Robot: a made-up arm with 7 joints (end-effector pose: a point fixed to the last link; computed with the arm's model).
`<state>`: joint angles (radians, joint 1 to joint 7).
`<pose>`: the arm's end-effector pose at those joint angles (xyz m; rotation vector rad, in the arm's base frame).
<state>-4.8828 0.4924 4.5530 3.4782 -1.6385 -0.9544 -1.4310</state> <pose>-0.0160 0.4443 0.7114 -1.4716 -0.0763 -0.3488</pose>
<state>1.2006 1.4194 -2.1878 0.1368 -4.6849 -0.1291 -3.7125</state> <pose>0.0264 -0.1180 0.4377 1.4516 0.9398 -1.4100</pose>
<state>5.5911 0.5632 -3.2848 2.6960 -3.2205 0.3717 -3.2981</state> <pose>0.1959 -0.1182 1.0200 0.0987 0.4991 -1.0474</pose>
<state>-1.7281 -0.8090 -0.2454 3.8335 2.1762 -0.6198 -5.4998</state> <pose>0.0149 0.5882 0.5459 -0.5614 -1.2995 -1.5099</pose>
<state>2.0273 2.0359 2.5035 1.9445 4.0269 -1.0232 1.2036</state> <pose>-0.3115 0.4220 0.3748 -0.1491 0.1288 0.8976</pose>
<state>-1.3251 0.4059 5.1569 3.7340 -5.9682 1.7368 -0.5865</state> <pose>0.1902 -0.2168 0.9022 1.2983 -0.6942 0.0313</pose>
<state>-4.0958 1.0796 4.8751 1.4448 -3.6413 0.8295 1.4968</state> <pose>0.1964 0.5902 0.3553 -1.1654 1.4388 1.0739</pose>
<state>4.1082 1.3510 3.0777 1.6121 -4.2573 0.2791 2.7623</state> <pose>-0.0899 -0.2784 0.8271 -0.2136 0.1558 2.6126</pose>
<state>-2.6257 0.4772 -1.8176 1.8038 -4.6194 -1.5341 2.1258</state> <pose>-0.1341 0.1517 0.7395 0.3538 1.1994 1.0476</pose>
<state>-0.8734 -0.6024 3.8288 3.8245 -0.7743 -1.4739 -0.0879</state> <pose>0.0365 0.0736 0.7332 0.3914 1.4252 -1.2588</pose>
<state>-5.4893 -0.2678 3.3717 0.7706 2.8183 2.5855 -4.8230</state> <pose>-0.1969 -0.3845 0.4596 0.0599 0.0937 -0.3851</pose>
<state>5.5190 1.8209 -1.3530 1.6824 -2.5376 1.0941 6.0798</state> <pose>0.0168 -0.6677 0.0768 -0.1007 1.7703 -2.1220</pose>
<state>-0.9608 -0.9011 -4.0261 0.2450 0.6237 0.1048 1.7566</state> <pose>0.1809 0.1718 0.1180 2.3646 -1.3491 1.0262</pose>
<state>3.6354 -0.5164 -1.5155 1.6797 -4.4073 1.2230 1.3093</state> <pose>-0.0930 0.4753 0.7314 1.1420 0.0994 -2.8814</pose>
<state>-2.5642 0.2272 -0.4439 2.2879 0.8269 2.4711 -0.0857</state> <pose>-0.3341 -0.2024 0.6757 -0.9923 2.4569 -0.7177</pose>
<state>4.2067 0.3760 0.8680 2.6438 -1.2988 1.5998 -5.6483</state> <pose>-0.1610 -0.4415 0.8394 0.5802 -1.9856 0.3015</pose>
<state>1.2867 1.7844 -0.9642 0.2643 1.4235 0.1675 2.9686</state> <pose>0.1989 -0.1530 0.2120 0.8160 1.9307 -1.9294</pose>
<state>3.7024 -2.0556 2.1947 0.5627 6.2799 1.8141 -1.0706</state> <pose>0.0192 -0.1566 0.1859 -0.7725 1.0362 2.7513</pose>
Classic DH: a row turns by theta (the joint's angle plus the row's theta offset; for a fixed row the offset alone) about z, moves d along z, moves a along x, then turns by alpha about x. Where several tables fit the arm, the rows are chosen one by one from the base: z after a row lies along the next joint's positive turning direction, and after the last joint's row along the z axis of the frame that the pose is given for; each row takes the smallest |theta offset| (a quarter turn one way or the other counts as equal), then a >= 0, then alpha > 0; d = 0 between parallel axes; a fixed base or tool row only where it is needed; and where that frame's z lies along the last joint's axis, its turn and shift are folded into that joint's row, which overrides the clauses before.
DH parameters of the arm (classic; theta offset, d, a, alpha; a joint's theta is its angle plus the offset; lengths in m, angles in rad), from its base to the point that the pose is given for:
joint 1: 0 0.2661 0 -1.5708
joint 2: 0 0 0 1.5708
joint 3: 0 0.3329 0.0383 1.5708
joint 4: 0 0 0.07 1.5708
joint 5: 0 0.3093 0 1.5708
joint 6: 0 0 0.0967 -1.5708
joint 7: 0 0.1235 0 0

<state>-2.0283 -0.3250 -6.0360 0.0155 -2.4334 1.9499 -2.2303</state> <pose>-0.1402 -0.1962 0.3277 -0.2733 -0.9625 1.5367</pose>
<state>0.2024 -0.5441 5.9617 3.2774 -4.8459 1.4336 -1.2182</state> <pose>-0.4324 0.0398 0.8837 -0.1709 1.6190 2.2901</pose>
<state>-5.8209 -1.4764 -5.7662 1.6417 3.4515 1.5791 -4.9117</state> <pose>-0.5364 -0.0673 0.7077 -0.9279 -1.5455 2.0792</pose>
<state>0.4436 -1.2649 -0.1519 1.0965 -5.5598 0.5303 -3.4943</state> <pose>-0.0004 -0.0976 0.7861 -0.2384 1.1959 0.8992</pose>
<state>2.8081 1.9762 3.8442 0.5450 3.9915 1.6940 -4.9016</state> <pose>-0.1478 0.2270 0.5578 -0.6817 -0.7204 1.3778</pose>
